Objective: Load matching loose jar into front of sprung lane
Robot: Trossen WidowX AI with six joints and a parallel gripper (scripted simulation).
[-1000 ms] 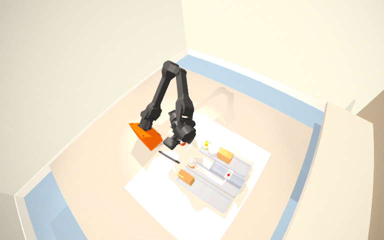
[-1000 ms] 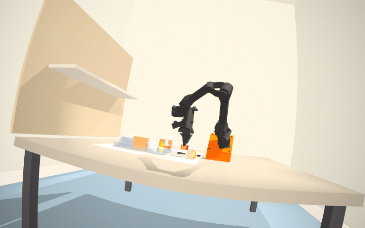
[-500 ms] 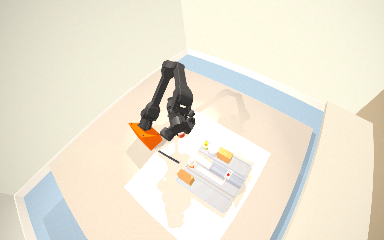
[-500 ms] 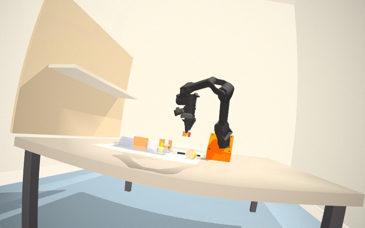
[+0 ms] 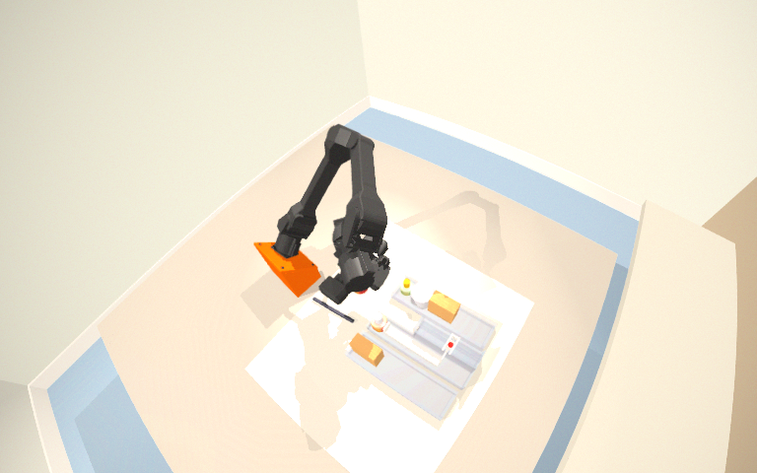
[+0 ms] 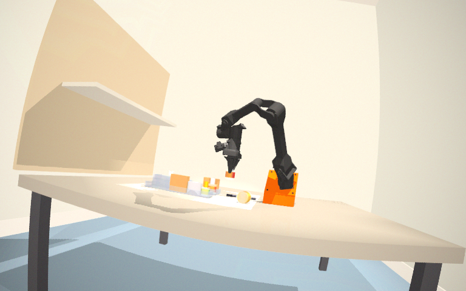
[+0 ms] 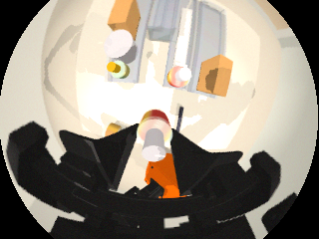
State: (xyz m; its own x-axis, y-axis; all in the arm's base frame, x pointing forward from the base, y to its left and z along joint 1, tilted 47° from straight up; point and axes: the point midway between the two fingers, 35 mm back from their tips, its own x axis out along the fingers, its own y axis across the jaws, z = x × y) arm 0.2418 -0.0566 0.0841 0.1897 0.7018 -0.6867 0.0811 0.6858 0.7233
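Now: gripper tip 6 cm past the dark rod, 7 cm to the left of it and 10 cm above it.
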